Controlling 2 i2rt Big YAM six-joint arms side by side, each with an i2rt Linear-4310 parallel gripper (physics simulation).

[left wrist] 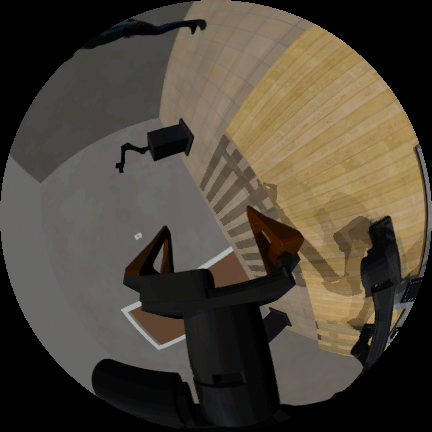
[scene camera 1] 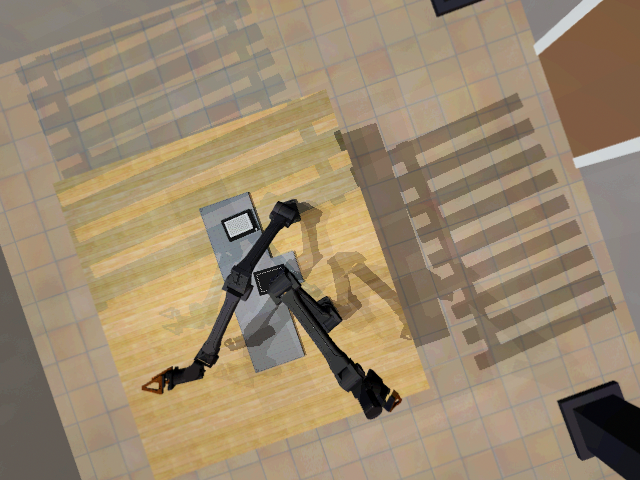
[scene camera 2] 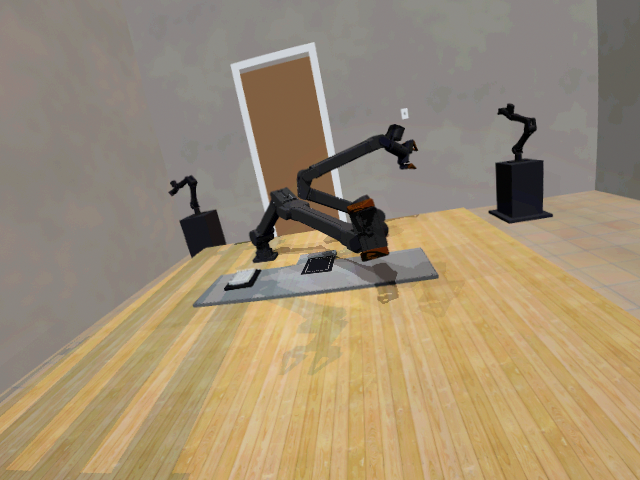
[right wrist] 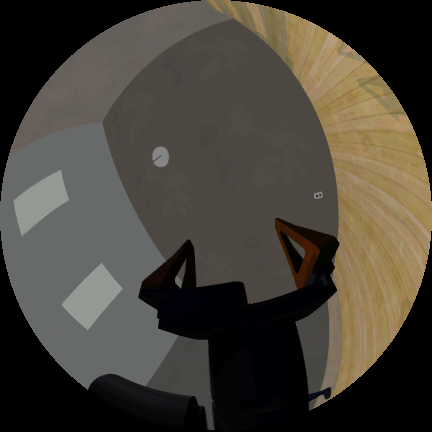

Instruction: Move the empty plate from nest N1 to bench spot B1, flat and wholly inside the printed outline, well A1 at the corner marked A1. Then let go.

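Places are measured from the left arm's base along level axes (x back, y right, z up), in millimetres.
Pixels of known places: left gripper, fingertip midpoint: (left wrist: 205, 219) (scene camera 1: 391, 391) (scene camera 2: 416, 159); right gripper, fingertip midpoint: (scene camera 1: 146, 383) (scene camera 2: 359, 230) (right wrist: 232, 233); left arm's base, origin of the base link: (left wrist: 383, 237) (scene camera 1: 325, 309); right arm's base, origin of the base link: (scene camera 1: 290, 212) (scene camera 2: 265, 258).
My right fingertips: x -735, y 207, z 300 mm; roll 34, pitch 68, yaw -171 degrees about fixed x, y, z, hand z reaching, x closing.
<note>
Ahead of a thing's pixels: the offset from my right fingertips to its top centre. "spot": to the spot under its first point. Level surfaces: height alone.
The white plate @[dx +583, dy +416, dz -261 mm] (scene camera 1: 238, 225) (scene camera 2: 242, 277) lies flat in a black-rimmed nest at one end of the grey board. A black pad with a dashed white outline @[spot: dx +541, dy +79, dz -285 mm] (scene camera 1: 266, 283) (scene camera 2: 318, 264) lies near the board's middle, partly under an arm in scene camera 1; no plate shows on it. The corner lettering is too small to read. My left gripper (scene camera 1: 397, 400) (scene camera 2: 413, 156) (left wrist: 205, 219) is open and empty, high and far from the plate. My right gripper (scene camera 1: 144, 386) (scene camera 2: 366, 229) (right wrist: 232, 233) is open and empty, raised beyond the board, also far from the plate.
The grey board @[dz -287 mm] (scene camera 1: 281, 343) (scene camera 2: 413, 263) lies on the wooden table @[dz -300 mm] (scene camera 1: 170, 439) (scene camera 2: 361, 392). Both arms reach across above the board in scene camera 1, and their links pass close to the plate and pad. Pedestals with small arms stand beyond the table in scene camera 2.
</note>
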